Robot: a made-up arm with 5 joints. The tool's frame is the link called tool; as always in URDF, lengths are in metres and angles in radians. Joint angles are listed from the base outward.
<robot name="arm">
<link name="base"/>
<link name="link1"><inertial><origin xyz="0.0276 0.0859 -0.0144"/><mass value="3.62"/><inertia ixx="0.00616" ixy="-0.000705" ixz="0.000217" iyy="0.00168" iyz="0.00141" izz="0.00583"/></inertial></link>
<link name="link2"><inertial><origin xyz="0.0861 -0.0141 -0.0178"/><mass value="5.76"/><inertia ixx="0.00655" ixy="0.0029" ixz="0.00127" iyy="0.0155" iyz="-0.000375" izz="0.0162"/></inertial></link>
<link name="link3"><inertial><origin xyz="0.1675 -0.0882 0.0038"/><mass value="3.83"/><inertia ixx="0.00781" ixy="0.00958" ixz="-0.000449" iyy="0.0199" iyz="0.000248" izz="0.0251"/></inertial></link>
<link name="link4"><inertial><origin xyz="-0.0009 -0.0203 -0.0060"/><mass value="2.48"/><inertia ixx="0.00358" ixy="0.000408" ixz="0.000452" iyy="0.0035" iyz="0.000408" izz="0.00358"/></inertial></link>
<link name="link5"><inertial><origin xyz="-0.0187 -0.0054 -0.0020"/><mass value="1.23"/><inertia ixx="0.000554" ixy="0" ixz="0" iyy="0.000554" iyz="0" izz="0.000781"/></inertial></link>
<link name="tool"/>
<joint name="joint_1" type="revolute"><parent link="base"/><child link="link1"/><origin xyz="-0.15 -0.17 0.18" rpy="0 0 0"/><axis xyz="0 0 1"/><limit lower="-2.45" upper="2.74"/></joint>
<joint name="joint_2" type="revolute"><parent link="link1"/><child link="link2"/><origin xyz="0.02 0.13 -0.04" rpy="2.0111 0.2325 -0.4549"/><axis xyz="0 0 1"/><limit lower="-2.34" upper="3.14"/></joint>
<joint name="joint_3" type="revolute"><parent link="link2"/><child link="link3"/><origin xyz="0.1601 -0.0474 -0.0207" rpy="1.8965 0.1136 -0.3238"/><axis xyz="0 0 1"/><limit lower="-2.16" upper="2.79"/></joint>
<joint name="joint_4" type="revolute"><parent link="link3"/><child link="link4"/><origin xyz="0.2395 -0.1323 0.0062" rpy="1.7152 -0.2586 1.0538"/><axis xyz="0 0 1"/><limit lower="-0.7" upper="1.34"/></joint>
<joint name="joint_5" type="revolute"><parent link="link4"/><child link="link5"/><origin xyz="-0.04 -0.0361 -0.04" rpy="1.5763 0.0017 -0.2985"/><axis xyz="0 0 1"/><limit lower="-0.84" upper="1.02"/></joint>
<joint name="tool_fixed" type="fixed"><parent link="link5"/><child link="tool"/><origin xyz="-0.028 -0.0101 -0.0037" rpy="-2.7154 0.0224 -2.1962"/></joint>
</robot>
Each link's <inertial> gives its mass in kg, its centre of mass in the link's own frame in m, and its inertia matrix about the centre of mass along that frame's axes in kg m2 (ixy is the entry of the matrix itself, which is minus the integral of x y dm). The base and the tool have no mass. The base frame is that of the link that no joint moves.
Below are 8 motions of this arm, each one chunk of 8 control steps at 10 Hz.
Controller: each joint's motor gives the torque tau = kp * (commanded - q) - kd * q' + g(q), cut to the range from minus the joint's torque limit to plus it. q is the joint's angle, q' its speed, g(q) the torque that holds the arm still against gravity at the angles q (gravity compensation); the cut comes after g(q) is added. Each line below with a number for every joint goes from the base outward.
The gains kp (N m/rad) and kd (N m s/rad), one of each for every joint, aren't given. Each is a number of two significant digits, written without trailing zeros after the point. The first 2 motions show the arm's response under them.
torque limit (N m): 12 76 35 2.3 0.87
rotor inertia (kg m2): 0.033 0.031 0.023 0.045 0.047
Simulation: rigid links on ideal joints. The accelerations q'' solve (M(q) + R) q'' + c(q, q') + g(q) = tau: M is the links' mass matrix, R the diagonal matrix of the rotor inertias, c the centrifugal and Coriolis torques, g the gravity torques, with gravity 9.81 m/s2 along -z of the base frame. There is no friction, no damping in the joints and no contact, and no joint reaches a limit. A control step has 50 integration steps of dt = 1/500 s. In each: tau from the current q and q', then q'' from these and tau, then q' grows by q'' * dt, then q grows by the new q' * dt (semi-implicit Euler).
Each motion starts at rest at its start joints. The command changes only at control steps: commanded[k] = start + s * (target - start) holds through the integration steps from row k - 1 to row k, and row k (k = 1, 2, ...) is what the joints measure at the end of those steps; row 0 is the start. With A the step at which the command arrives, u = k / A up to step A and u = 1 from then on. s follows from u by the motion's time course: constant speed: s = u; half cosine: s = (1 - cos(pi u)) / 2; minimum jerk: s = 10 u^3 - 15 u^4 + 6 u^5; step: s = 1 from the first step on.
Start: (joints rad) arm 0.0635 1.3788 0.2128 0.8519 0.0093
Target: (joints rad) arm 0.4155 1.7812 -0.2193 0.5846 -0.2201
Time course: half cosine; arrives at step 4
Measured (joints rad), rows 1 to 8:
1: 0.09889 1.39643 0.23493 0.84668 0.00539
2: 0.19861 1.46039 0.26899 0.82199 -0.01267
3: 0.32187 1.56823 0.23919 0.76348 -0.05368
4: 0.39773 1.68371 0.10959 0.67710 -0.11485
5: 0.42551 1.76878 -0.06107 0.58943 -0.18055
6: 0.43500 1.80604 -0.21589 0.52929 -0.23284
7: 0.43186 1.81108 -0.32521 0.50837 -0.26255
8: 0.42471 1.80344 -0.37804 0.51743 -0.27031
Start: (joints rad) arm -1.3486 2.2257 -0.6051 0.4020 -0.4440
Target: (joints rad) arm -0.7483 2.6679 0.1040 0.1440 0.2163
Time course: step
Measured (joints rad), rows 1 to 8:
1: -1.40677 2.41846 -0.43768 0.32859 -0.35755
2: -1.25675 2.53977 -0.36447 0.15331 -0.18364
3: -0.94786 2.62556 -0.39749 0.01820 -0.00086
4: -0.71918 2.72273 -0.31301 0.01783 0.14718
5: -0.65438 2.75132 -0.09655 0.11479 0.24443
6: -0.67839 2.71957 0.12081 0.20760 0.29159
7: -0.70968 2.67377 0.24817 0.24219 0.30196
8: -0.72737 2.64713 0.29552 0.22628 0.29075
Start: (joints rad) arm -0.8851 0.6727 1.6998 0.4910 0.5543
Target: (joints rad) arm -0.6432 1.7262 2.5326 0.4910 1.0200
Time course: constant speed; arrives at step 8
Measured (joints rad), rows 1 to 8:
1: -0.85467 0.73086 1.73362 0.48904 0.56076
2: -0.82232 0.83689 1.78398 0.48544 0.58350
3: -0.79700 0.96449 1.84113 0.48083 0.62304
4: -0.77070 1.09828 1.90749 0.47669 0.67559
5: -0.74128 1.23161 1.98526 0.47422 0.73675
6: -0.71130 1.36357 2.07473 0.47380 0.80239
7: -0.68184 1.49480 2.17478 0.47521 0.86909
8: -0.65218 1.62549 2.28319 0.47791 0.93461

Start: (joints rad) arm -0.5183 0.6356 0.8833 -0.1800 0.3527
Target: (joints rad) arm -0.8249 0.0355 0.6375 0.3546 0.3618
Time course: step
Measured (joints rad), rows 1 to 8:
1: -0.73586 0.39356 0.59676 -0.00822 0.35888
2: -0.84105 0.19943 0.54762 0.22825 0.35392
3: -0.84369 0.09340 0.64244 0.39964 0.34791
4: -0.82301 0.03260 0.73158 0.46640 0.34752
5: -0.80989 0.00467 0.77768 0.45463 0.35323
6: -0.81132 0.00112 0.78275 0.41125 0.36132
7: -0.82044 0.01156 0.76066 0.37183 0.36764
8: -0.82866 0.02573 0.72600 0.35036 0.37019

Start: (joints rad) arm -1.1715 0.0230 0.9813 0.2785 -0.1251
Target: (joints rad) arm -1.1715 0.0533 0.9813 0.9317 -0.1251
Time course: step
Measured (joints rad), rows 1 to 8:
1: -1.16496 0.03387 0.97812 0.47295 -0.12616
2: -1.16770 0.04581 0.96823 0.78947 -0.12645
3: -1.17415 0.05329 0.96798 0.99375 -0.12601
4: -1.17643 0.05568 0.97669 1.04669 -0.12556
5: -1.17490 0.05495 0.98654 1.01001 -0.12521
6: -1.17266 0.05344 0.99214 0.95527 -0.12496
7: -1.17132 0.05250 0.99253 0.92113 -0.12485
8: -1.17096 0.05242 0.98958 0.91279 -0.12484

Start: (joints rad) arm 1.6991 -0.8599 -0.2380 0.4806 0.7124
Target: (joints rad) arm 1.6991 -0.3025 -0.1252 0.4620 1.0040
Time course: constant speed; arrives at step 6
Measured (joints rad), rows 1 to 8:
1: 1.71735 -0.82009 -0.22342 0.48415 0.71941
2: 1.72932 -0.75648 -0.20086 0.48652 0.74089
3: 1.72736 -0.67569 -0.17559 0.48625 0.77720
4: 1.71474 -0.58252 -0.15175 0.48317 0.82448
5: 1.69892 -0.48245 -0.13089 0.47780 0.87767
6: 1.68669 -0.38096 -0.11225 0.47134 0.93261
7: 1.66444 -0.31945 -0.11857 0.46038 0.97933
8: 1.65613 -0.28806 -0.12749 0.45118 1.00982

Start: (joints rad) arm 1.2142 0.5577 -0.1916 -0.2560 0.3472
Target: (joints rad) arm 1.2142 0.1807 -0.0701 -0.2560 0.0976
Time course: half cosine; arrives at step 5
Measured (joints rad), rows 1 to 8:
1: 1.21153 0.54479 -0.19761 -0.25508 0.34402
2: 1.20755 0.49703 -0.20796 -0.25295 0.32920
3: 1.20777 0.41093 -0.20595 -0.25190 0.29490
4: 1.21323 0.30955 -0.17845 -0.25361 0.24141
5: 1.22277 0.22837 -0.12596 -0.25708 0.17963
6: 1.22929 0.18328 -0.07108 -0.26037 0.12464
7: 1.22637 0.16613 -0.03507 -0.26141 0.08609
8: 1.21765 0.16570 -0.01828 -0.25885 0.06583

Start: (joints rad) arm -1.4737 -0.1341 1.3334 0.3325 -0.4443
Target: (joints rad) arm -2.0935 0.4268 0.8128 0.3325 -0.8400
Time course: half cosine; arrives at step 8
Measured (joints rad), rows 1 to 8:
1: -1.48592 -0.13012 1.33005 0.33117 -0.44563
2: -1.53260 -0.10840 1.31615 0.32762 -0.45352
3: -1.62160 -0.05492 1.28031 0.32413 -0.47608
4: -1.74074 0.03051 1.20932 0.32268 -0.51961
5: -1.86902 0.13650 1.10263 0.32211 -0.58479
6: -1.98683 0.24861 0.98010 0.32070 -0.66507
7: -2.07795 0.35203 0.87229 0.31933 -0.74779
8: -2.12793 0.42988 0.80385 0.32054 -0.81790

